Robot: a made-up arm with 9 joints. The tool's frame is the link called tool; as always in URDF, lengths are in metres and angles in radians. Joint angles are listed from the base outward.
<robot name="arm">
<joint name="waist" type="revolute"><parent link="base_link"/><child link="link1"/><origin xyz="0.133 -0.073 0.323" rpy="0 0 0"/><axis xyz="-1 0 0"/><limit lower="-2.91" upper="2.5"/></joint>
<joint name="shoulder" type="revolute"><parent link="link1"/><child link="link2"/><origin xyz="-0.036 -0.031 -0.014" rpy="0 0 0"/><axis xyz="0.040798 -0.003 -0.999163"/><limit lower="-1.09" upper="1.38"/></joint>
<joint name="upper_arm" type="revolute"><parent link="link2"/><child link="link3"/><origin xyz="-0.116 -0.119 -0.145" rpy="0 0 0"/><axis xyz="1 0 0"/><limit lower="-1.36" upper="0.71"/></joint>
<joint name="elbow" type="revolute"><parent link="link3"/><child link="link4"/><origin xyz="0.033 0.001 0.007" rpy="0 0 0"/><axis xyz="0 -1 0"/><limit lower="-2.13" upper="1.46"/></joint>
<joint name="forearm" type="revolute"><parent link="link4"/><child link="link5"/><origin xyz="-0.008 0.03 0.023" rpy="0 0 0"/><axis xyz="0.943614 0.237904 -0.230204"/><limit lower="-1.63" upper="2.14"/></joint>
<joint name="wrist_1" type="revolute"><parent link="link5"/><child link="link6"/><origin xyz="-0.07 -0.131 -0.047" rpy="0 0 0"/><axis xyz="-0.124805 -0.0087 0.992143"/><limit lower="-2.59" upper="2.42"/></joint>
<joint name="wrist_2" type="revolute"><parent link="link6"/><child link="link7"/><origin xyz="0.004 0.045 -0.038" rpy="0 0 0"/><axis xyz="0 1 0"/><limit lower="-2.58" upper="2.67"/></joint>
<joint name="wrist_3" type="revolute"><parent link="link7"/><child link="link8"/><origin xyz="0.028 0.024 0.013" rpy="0 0 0"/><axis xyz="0 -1 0"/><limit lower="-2.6" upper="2.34"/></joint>
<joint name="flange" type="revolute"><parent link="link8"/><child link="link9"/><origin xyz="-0.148 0.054 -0.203" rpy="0 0 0"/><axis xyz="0 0 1"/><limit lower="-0.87" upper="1.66"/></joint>
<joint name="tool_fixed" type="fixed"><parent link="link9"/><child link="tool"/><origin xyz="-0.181 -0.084 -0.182" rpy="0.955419 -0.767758 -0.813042"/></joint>
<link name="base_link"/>
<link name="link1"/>
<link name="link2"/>
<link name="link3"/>
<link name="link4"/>
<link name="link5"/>
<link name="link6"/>
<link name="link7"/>
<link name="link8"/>
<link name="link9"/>
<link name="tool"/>
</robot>
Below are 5 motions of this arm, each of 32 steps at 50 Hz.
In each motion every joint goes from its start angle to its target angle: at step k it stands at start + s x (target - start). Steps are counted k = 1, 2, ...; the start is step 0. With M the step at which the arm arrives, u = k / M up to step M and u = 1 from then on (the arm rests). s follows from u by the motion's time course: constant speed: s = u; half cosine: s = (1 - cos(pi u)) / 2; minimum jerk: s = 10 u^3 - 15 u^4 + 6 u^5.
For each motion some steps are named. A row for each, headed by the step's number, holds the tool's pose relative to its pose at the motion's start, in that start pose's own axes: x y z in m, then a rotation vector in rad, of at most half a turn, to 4 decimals.
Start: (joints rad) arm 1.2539 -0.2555 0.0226 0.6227 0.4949 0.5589 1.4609 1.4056 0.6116
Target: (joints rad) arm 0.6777 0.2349 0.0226 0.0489 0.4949 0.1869 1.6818 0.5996 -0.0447
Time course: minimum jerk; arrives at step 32
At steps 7, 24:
7: -0.0312 0.0632 -0.0132 -0.0817 -0.0402 -0.1263
24: 0.2679 0.7508 -0.2992 -0.4879 -0.1978 -1.7347

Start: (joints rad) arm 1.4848 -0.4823 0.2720 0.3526 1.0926 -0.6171 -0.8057 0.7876 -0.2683
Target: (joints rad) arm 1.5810 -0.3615 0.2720 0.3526 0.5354 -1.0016 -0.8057 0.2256 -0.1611
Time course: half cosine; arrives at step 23
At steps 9, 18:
9: 0.0540 -0.0615 -0.0216 0.0491 0.0501 0.1449
18: 0.1466 -0.1215 -0.0773 0.0784 0.0633 0.3669

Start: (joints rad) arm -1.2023 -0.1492 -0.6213 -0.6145 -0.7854 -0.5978 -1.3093 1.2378 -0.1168
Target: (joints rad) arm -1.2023 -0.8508 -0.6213 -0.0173 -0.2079 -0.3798 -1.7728 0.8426 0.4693
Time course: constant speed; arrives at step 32
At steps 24, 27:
24: 0.1219 -0.1172 -0.1778 0.1858 -0.4244 0.5291
27: 0.1395 -0.1219 -0.1896 0.1780 -0.4864 0.5881

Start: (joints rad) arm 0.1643 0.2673 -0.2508 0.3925 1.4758 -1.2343 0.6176 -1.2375 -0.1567
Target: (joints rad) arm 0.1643 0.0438 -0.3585 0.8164 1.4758 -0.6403 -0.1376 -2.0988 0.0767
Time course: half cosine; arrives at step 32
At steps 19, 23, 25, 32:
19: 0.0489 -0.0208 0.1001 -0.5008 -0.1254 0.4156
23: 0.0593 -0.0075 0.1354 -0.6516 -0.1418 0.5111
25: 0.0628 0.0002 0.1498 -0.7142 -0.1465 0.5475
32: 0.0676 0.0159 0.1733 -0.8186 -0.1521 0.6045

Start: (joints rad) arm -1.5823 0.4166 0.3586 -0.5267 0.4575 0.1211 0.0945 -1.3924 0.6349
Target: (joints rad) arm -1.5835 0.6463 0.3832 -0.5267 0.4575 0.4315 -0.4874 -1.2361 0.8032
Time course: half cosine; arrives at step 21
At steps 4, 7, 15, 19, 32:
4: 0.0136 -0.0323 -0.0219 0.0160 -0.0285 0.0760
7: 0.0470 -0.0894 -0.0625 0.0463 -0.0806 0.2202
15: 0.2303 -0.2308 -0.1909 0.1499 -0.2491 0.7301
19: 0.2992 -0.2511 -0.2229 0.1789 -0.2965 0.8842
32: 0.3087 -0.2530 -0.2269 0.1827 -0.3028 0.9049

